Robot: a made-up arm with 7 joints.
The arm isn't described. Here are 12 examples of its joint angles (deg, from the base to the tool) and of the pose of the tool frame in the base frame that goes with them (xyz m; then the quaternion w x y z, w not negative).
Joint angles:
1: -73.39 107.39 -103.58 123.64 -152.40 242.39 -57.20
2: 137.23 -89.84 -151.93 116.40 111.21 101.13 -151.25
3: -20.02 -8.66 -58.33 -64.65 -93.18 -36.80 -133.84
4: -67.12 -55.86 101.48 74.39 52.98 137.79 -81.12
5: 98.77 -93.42 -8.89 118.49 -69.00 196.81 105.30
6: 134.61 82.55 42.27 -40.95 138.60 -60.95 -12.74
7: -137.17 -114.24 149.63 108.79 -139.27 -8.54 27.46
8: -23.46 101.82 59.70 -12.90 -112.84 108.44 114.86
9: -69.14 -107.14 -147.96 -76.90 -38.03 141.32 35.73
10: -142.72 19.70 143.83 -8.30 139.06 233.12 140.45
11: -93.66 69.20 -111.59 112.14 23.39 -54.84 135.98
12: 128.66 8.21 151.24 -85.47 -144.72 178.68 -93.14
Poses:
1: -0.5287 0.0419 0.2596 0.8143 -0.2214 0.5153 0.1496
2: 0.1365 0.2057 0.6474 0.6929 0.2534 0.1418 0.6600
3: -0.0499 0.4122 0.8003 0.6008 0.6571 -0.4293 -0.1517
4: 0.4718 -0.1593 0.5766 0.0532 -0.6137 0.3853 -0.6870
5: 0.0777 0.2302 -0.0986 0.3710 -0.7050 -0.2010 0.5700
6: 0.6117 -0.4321 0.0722 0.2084 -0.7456 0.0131 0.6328
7: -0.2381 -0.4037 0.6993 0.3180 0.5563 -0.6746 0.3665
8: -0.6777 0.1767 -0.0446 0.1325 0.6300 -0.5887 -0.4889
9: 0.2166 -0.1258 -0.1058 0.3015 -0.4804 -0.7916 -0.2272
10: 0.1272 0.3466 0.9892 0.2956 0.9368 0.0425 0.1822
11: -0.4525 0.1569 0.1767 0.8335 0.3420 0.3891 0.1920
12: 0.1386 0.3844 0.6531 0.0887 -0.3414 0.0485 -0.9345
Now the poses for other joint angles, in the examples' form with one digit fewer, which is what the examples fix.
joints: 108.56 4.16 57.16 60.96 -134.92 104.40 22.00
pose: -0.365 -0.091 0.901 0.387 0.495 -0.291 -0.722
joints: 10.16 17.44 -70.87 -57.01 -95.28 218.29 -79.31
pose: -0.286 0.263 0.716 0.241 -0.635 0.302 -0.669
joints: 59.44 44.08 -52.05 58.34 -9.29 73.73 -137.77
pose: 0.161 -0.468 0.948 0.759 0.334 0.314 0.463
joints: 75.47 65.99 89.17 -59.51 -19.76 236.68 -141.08
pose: 0.253 -0.558 0.591 0.356 -0.785 0.376 0.339
